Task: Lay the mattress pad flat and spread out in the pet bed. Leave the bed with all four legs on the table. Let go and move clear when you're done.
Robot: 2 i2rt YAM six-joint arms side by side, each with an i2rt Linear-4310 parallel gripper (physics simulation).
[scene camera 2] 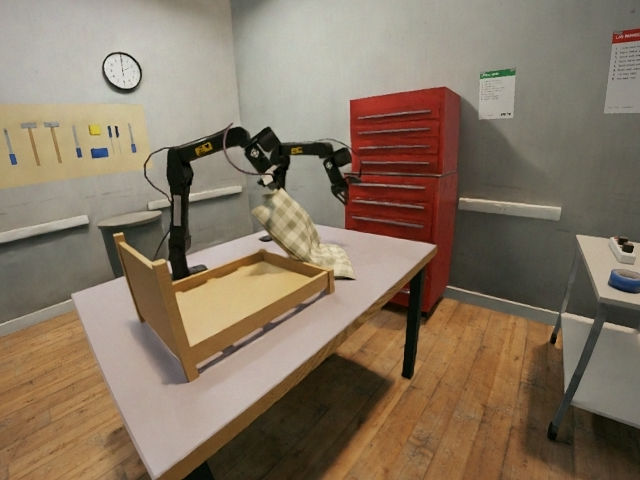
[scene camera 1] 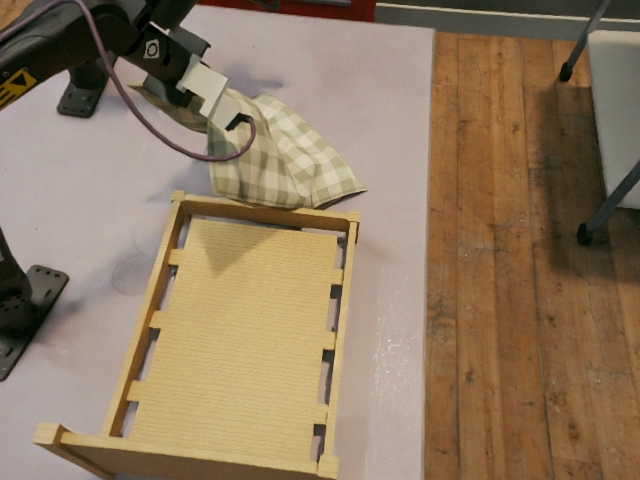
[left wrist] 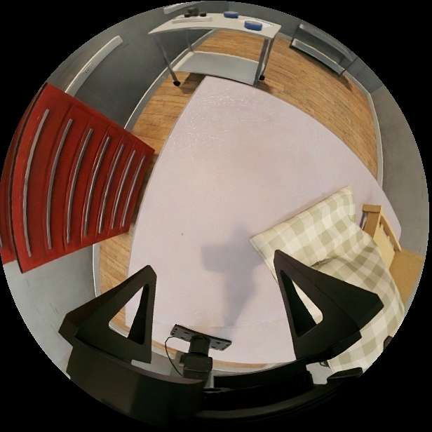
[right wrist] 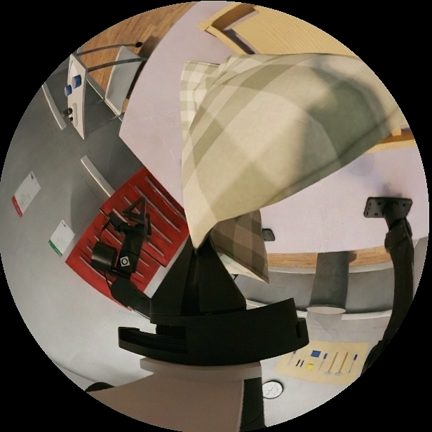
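Note:
The green-and-white checked mattress pad (scene camera 1: 268,165) (scene camera 2: 294,227) (left wrist: 320,230) (right wrist: 260,125) hangs creased and slanting from my right gripper (right wrist: 201,224), which is shut on one corner of it, raised above the table. The pad's lower part rests on the table against the low end of the bed, outside it. The wooden pet bed (scene camera 1: 232,335) (scene camera 2: 242,304) (right wrist: 285,30) stands upright and empty; the legs that show in scene camera 2 are on the table. My left gripper (left wrist: 210,266) (scene camera 2: 342,197) is open and empty, above the table beside the pad.
The bed's tall headboard (scene camera 2: 149,289) stands at its end away from the pad. A red drawer cabinet (scene camera 2: 403,196) (left wrist: 80,185) stands behind the table (scene camera 2: 289,356). A side cart (scene camera 2: 589,268) stands apart at the right of scene camera 2.

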